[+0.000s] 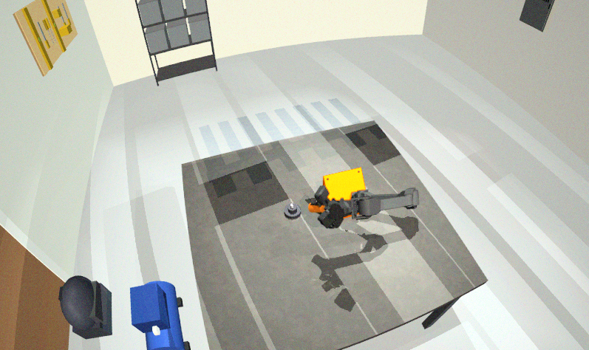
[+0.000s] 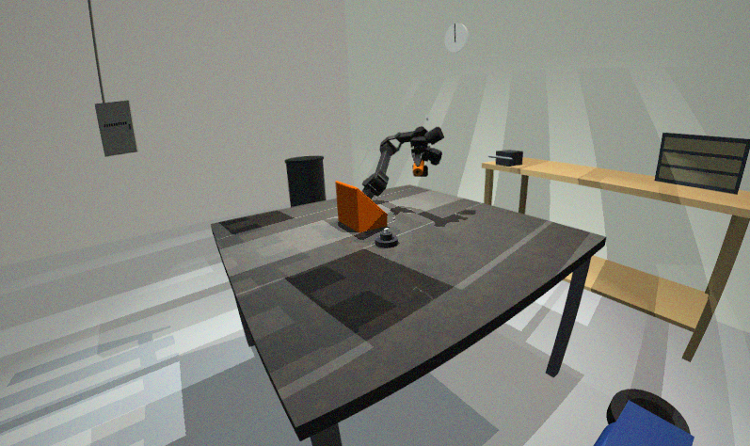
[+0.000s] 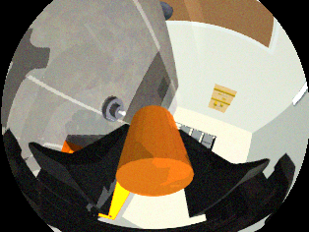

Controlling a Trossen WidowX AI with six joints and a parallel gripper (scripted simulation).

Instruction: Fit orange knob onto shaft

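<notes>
Right now the orange knob is 2 cm to the left of my gripper tip, 2 cm behind it and 2 cm above it. From my gripper tip the other things lie so: round pedestal 22 cm below, 18 cm to the right, 6 cm ahead.
</notes>
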